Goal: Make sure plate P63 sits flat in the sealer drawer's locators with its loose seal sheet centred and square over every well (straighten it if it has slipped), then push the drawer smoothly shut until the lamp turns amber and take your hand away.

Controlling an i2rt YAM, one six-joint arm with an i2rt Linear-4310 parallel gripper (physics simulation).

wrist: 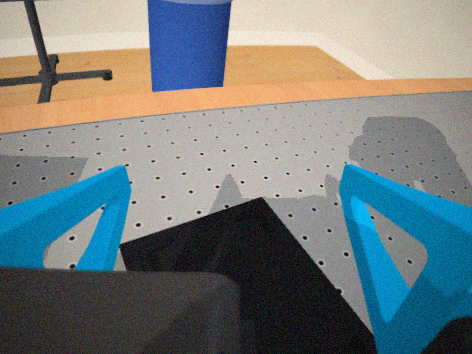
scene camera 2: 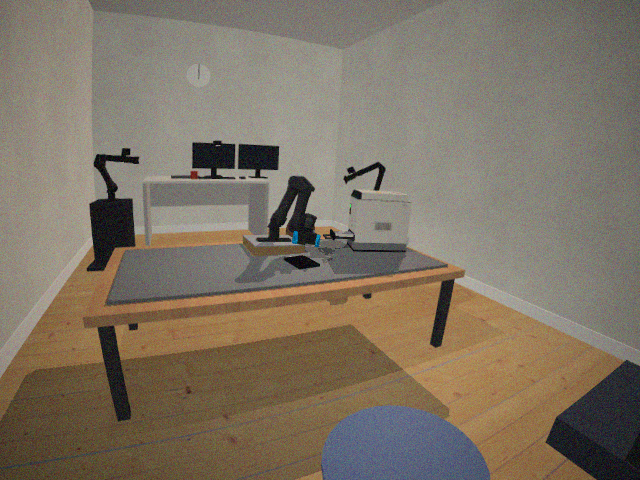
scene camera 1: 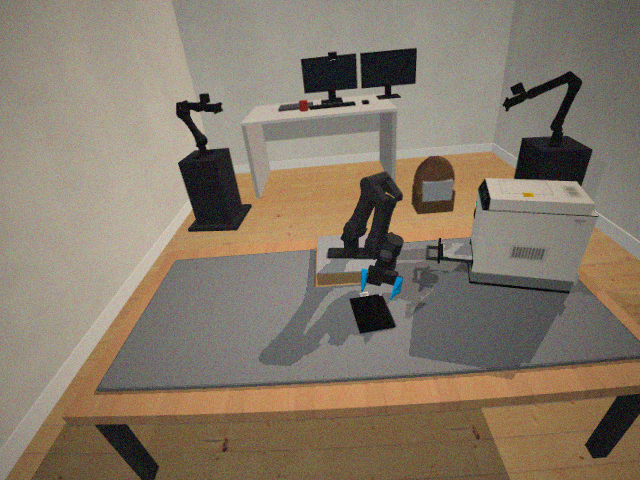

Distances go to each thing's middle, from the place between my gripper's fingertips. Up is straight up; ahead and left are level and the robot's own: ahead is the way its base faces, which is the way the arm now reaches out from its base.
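Labels:
You'll find the flat black plate (scene camera 1: 371, 311) 2 cm behind my hand, 2 cm to the right of it and 10 cm below it.

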